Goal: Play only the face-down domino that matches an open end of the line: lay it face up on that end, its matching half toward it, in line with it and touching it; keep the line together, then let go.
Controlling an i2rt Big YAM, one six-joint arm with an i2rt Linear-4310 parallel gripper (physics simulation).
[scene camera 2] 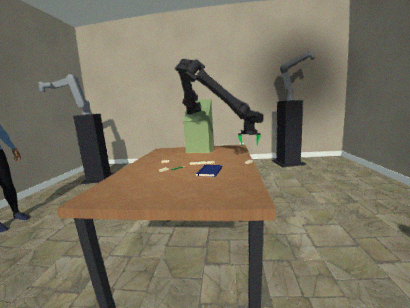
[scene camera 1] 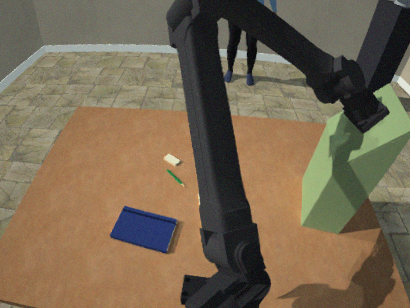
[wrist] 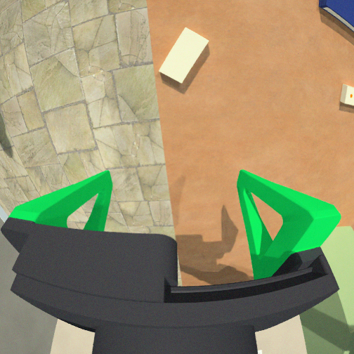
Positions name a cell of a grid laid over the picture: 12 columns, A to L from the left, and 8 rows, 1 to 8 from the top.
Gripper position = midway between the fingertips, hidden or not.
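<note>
My gripper (wrist: F5), cream domino (wrist: G2). Blue book (scene camera 1: E7). Cream domino out of frame in scene camera 1.
</note>
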